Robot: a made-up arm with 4 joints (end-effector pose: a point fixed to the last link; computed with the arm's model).
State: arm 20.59 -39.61 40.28 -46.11
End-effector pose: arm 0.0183 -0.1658 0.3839 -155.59 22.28 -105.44
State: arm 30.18 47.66 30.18 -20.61
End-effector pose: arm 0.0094 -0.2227 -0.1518 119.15 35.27 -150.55
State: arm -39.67 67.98 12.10 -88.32
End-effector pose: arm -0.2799 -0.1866 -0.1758 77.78 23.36 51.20
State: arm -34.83 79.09 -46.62 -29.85
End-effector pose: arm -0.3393 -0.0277 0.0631 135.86 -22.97 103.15
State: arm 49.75 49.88 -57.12 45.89
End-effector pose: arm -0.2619 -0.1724 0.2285 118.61 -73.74 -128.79
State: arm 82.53 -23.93 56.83 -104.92
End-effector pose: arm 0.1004 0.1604 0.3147 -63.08 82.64 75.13
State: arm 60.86 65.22 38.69 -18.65
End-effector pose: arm 0.0193 -0.0221 -0.2542 94.81 39.85 -128.96
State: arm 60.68 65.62 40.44 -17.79
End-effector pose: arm 0.0203 -0.0127 -0.2587 94.05 41.13 -128.30
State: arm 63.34 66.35 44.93 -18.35
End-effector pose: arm 0.0216 0.0230 -0.2666 90.04 44.80 -127.16
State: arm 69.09 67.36 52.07 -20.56
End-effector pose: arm 0.0137 0.0859 -0.2735 81.32 50.33 -126.88
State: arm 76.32 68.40 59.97 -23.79
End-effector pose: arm -0.0119 0.1564 -0.2739 68.20 55.21 -129.46
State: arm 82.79 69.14 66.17 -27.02
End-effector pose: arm -0.0465 0.2091 -0.2687 54.97 57.41 -133.70
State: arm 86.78 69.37 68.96 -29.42
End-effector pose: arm -0.0698 0.2328 -0.2641 47.61 57.33 -136.14
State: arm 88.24 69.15 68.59 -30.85
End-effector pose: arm -0.0746 0.2338 -0.2631 46.83 56.38 -136.09
